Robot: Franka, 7 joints.
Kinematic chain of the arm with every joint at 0, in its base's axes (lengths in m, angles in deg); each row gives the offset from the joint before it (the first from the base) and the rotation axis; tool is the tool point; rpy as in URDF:
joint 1: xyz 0 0 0.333 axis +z
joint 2: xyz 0 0 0 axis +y
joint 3: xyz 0 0 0.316 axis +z
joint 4: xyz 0.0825 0 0 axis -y
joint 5: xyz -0.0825 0 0.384 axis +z
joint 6: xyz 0 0 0 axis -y
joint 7: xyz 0.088 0 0 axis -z
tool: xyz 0 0 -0.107 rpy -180 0 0
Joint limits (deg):
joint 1: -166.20..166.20
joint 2: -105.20..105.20
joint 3: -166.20..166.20
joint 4: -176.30..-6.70
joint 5: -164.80..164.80
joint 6: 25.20..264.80
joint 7: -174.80..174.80
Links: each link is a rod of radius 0.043 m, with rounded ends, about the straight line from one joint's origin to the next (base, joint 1, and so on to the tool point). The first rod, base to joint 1, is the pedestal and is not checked.
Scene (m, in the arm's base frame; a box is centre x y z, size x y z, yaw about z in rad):
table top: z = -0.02
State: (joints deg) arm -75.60 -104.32 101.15 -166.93 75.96 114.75 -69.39
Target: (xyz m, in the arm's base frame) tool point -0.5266 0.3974 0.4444
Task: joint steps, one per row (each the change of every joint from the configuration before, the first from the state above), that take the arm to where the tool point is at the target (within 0.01 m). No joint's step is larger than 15 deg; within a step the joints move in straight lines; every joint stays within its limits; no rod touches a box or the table.
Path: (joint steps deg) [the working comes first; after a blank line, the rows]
Joints at the target: 23.09 -105.20 67.11 -101.41 80.66 121.76 -69.39
Straight joint move there: clear.

1: 14.10 -0.13 -4.86 9.36 0.67 1.00 0.00
2: 14.10 -0.12 -4.86 9.36 0.67 1.00 0.00
3: 14.09 -0.13 -4.87 9.36 0.68 1.01 0.00
4: 14.10 -0.12 -4.86 9.36 0.67 1.00 0.00
5: 14.10 -0.13 -4.86 9.36 0.67 1.00 0.00
6: 14.10 -0.12 -4.86 9.36 0.67 1.00 0.00
7: 14.10 -0.13 -4.87 9.36 0.67 1.00 0.00

